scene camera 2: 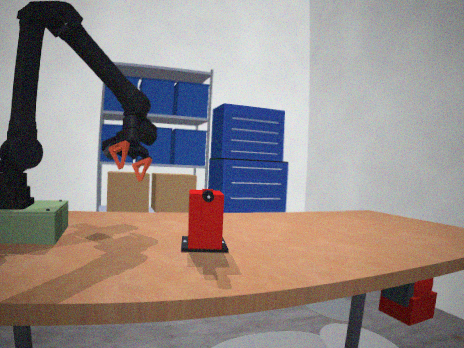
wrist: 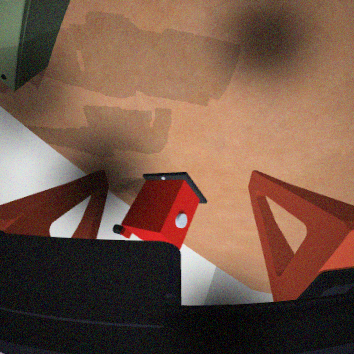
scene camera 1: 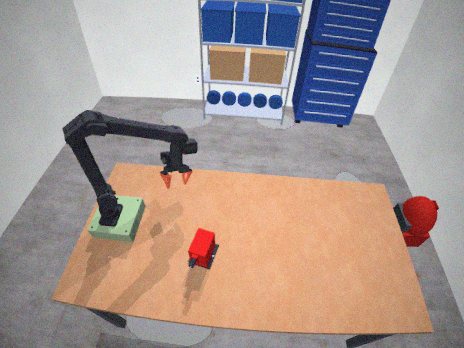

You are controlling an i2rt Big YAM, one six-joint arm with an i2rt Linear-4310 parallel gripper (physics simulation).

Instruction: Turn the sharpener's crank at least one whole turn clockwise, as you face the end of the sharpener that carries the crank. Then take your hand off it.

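Places are measured from the arm's base along level axes (x ahead, y left, z up), in metres.
Where they show: gripper, fingertip midpoint: (scene camera 2: 130,175) (wrist: 177,177) (scene camera 1: 176,186); arm's base, origin of the base link: (scene camera 2: 13,205) (scene camera 1: 111,215).
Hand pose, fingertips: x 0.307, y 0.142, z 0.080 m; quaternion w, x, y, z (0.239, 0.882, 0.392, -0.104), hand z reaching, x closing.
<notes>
Things, the pixels of their top centre, and the offset from my fingertips. "spot": a spot on its surface instead. Level surfaces: height alone.
- black round part, surface spot: (scene camera 2: 208,195) (wrist: 114,229) (scene camera 1: 190,266) spot: dx +0.124, dy -0.379, dz -0.020 m
- pale round spot, surface spot: (wrist: 181,220) spot: dx +0.166, dy -0.202, dz -0.067 m
- wooden table, its level: dz -0.151 m
The red sharpener (scene camera 1: 202,242) (scene camera 2: 205,222) (wrist: 156,202) stands upright on its dark base plate (scene camera 1: 214,256) (scene camera 2: 186,245) on the table. A black round part (scene camera 1: 192,262) (scene camera 2: 208,195) (wrist: 118,228), which looks like the crank's knob, sits at its front end, near the top in the second scene view. The crank's arm is too small to make out. A pale round spot (wrist: 181,220) shows on a side face in the wrist view. My gripper (scene camera 1: 177,185) (scene camera 2: 130,173) (wrist: 177,177) is open and empty, high above the table, behind and left of the sharpener, touching nothing.
The arm stands on a green base block (scene camera 1: 117,218) (scene camera 2: 30,225) (wrist: 30,40) at the table's left. The wooden table (scene camera 1: 300,250) (scene camera 2: 325,240) has its front edge beyond the sharpener. A red machine (scene camera 1: 420,215) (scene camera 2: 417,305) is past the right edge. Shelves and blue cabinets (scene camera 1: 332,80) (scene camera 2: 248,185) stand behind.
</notes>
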